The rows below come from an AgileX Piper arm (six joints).
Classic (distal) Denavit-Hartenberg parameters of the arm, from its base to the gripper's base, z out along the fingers. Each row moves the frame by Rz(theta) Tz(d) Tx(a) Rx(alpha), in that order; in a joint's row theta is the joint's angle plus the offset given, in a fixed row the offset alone. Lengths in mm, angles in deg.
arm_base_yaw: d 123  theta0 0  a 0  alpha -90
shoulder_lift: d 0  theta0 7.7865  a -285  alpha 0
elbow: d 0  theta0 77.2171  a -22  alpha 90
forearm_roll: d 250.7  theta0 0  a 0  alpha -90
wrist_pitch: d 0  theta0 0  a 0  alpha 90
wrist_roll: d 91  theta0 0  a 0  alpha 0
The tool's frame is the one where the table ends.
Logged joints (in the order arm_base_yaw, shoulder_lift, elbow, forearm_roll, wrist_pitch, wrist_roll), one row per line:
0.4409, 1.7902, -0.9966, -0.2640, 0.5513, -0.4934
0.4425, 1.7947, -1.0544, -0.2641, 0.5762, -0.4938
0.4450, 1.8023, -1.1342, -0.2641, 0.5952, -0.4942
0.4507, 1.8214, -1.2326, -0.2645, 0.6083, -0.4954
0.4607, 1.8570, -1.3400, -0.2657, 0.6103, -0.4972
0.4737, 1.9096, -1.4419, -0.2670, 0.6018, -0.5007
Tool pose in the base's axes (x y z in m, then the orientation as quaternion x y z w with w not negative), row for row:
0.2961, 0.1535, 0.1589, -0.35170, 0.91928, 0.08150, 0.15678
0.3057, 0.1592, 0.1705, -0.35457, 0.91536, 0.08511, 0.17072
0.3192, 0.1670, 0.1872, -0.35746, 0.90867, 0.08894, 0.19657
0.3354, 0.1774, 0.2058, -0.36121, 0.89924, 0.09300, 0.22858
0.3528, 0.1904, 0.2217, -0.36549, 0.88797, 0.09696, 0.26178
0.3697, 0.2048, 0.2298, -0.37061, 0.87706, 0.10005, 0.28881
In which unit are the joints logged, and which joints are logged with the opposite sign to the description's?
The joints are logged in radians. Opposite sign: forearm_roll.
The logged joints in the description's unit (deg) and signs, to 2 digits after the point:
25.26, 102.57, -57.10, 15.13, 31.59, -28.27
25.35, 102.83, -60.41, 15.13, 33.01, -28.29
25.50, 103.26, -64.98, 15.13, 34.10, -28.32
25.82, 104.36, -70.62, 15.15, 34.85, -28.38
26.40, 106.40, -76.78, 15.22, 34.97, -28.49
27.14, 109.41, -82.61, 15.30, 34.48, -28.69

